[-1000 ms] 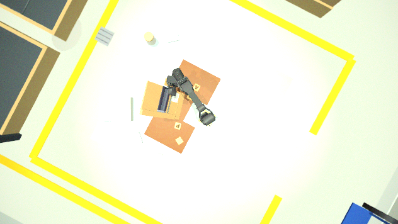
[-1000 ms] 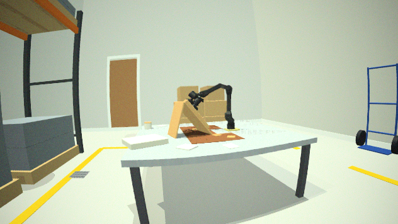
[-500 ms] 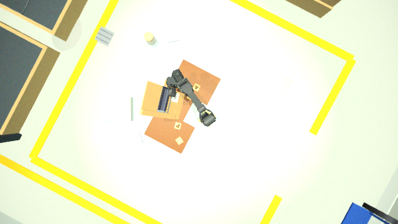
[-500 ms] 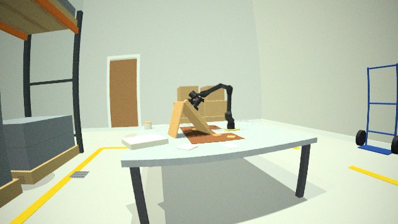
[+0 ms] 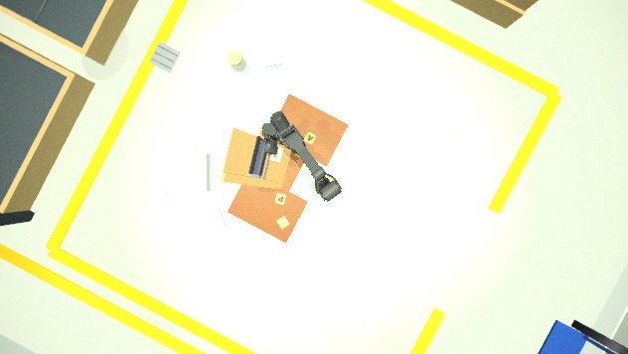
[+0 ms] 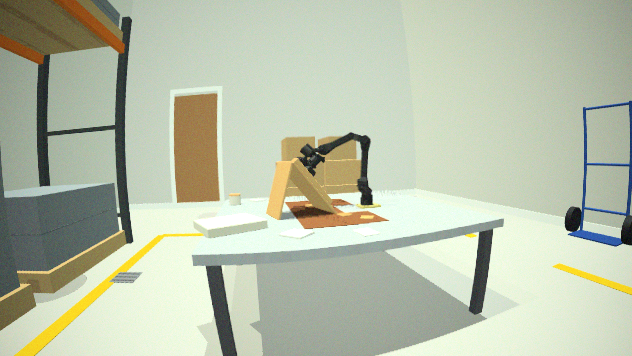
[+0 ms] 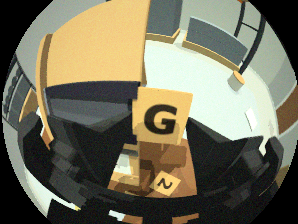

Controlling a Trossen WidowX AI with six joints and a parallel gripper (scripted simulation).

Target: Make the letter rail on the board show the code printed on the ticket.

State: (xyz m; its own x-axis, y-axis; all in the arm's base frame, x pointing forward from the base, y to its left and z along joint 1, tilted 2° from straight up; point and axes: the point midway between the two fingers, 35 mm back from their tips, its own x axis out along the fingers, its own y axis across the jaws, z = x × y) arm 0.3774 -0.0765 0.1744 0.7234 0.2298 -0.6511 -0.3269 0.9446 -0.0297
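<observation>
Right now my gripper tip is 80 mm past the white ticket, 50 mm to the right of it and 80 mm above it. Round my gripper tip: letter tile right at my gripper tip; small cup 390 mm ahead, 270 mm to the right, 130 mm below; brown mat 200 mm behind, 90 mm to the left, 160 mm below.
</observation>
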